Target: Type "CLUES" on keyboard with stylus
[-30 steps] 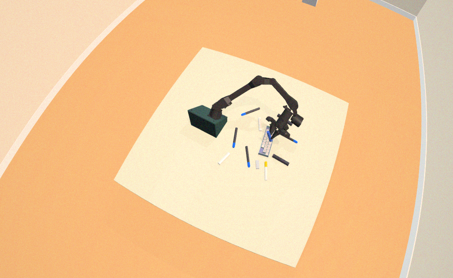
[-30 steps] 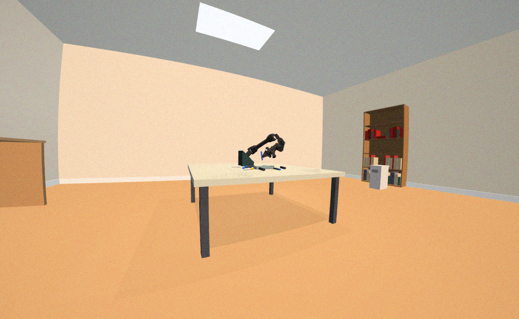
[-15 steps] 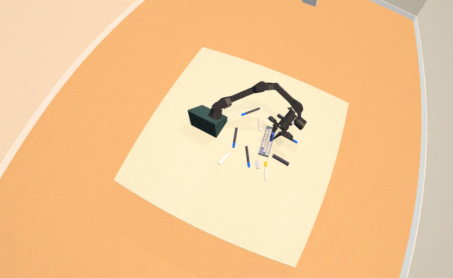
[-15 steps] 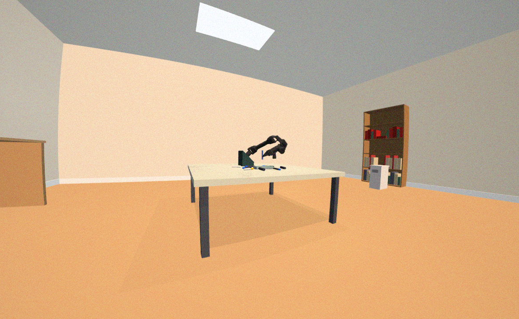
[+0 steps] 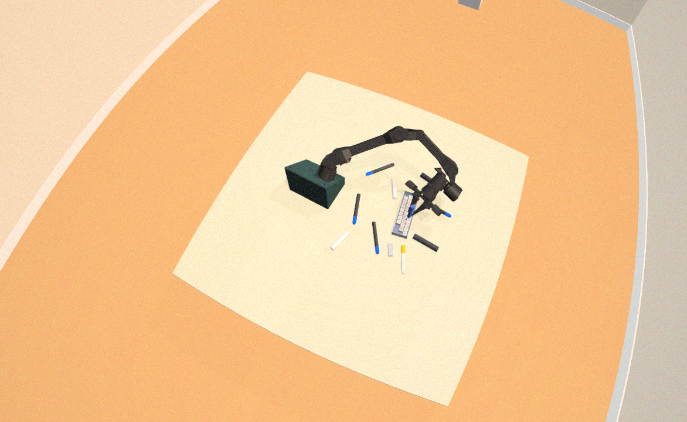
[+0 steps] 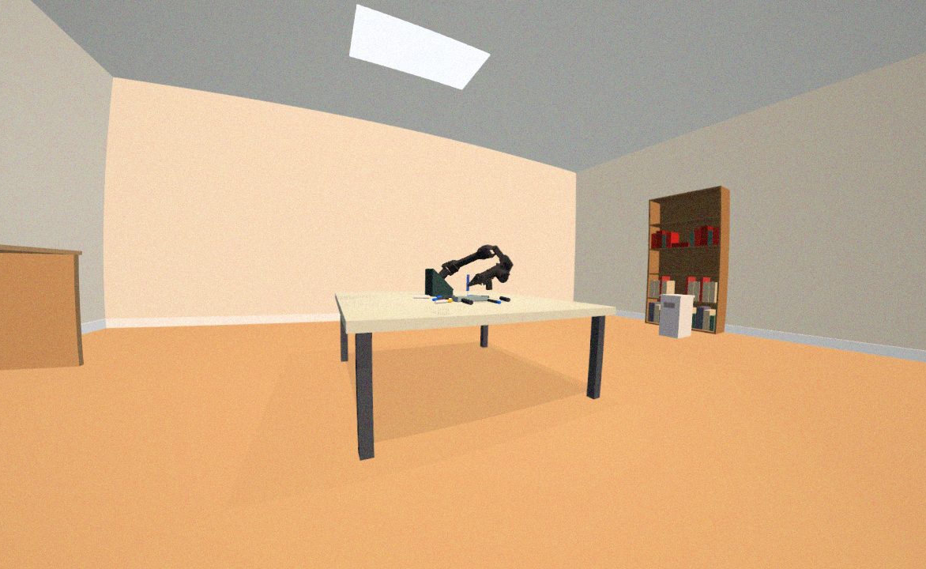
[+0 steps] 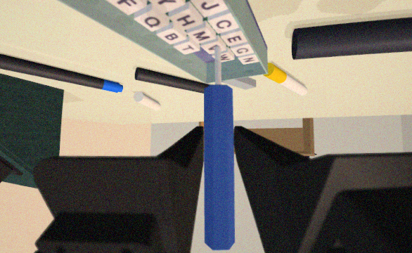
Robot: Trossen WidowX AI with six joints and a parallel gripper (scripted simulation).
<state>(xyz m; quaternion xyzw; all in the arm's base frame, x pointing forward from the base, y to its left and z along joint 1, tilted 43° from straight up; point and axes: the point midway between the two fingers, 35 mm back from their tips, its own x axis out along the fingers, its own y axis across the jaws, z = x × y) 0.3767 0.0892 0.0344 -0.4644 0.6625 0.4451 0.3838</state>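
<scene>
Now: gripper tip 10 mm above the stylus. Round my gripper tip: stylus tip 50 mm below.
</scene>
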